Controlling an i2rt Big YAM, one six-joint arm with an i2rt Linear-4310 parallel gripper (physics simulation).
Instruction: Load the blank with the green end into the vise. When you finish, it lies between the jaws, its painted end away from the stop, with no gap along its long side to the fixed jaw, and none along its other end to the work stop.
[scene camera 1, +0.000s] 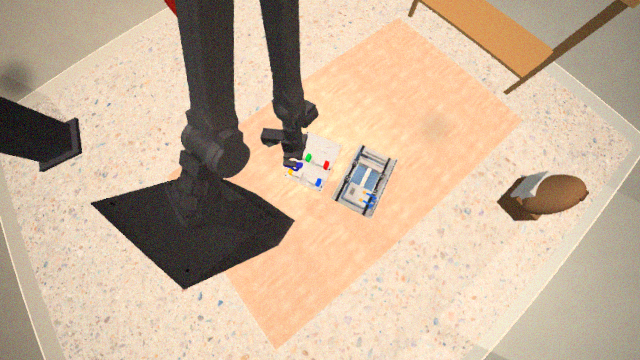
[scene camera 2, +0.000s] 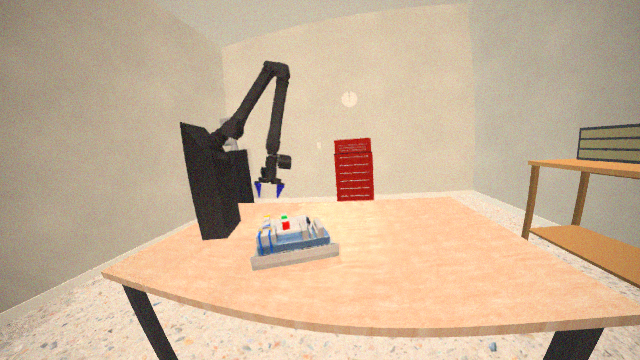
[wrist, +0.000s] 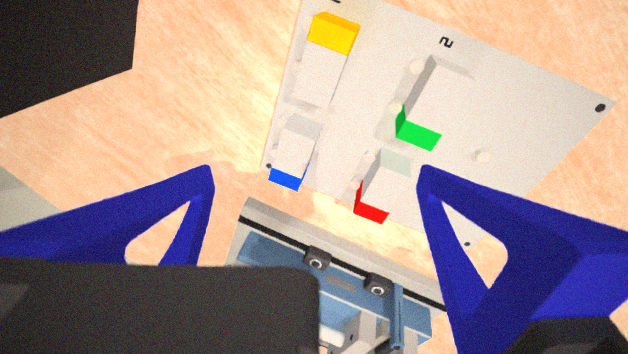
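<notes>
The blank with the green end (scene camera 1: 308, 158) (scene camera 2: 284, 217) (wrist: 441, 97) lies on the pale plate (scene camera 1: 326, 143) (wrist: 540, 120); in the wrist view its green end faces the vise side. The vise (scene camera 1: 364, 178) (scene camera 2: 295, 243) (wrist: 280, 254) stands beside the plate, with blue parts and grey jaws; no blank shows between its jaws in scene camera 1. My gripper (scene camera 1: 295, 165) (scene camera 2: 269, 196) (wrist: 315, 176) is open and empty, pointing down above the plate. The arm hides part of the plate in scene camera 1. In the wrist view the gripper's body covers much of the vise.
A yellow-ended blank (wrist: 332, 37), a blue-ended blank (wrist: 295, 150) and a red-ended blank (wrist: 385, 192) share the plate with the green-ended one. The arm's black base (scene camera 1: 225, 240) stands at one side of the table (scene camera 1: 310, 280) (scene camera 2: 425, 280). A red cabinet (scene camera 2: 354, 172) stands behind the table.
</notes>
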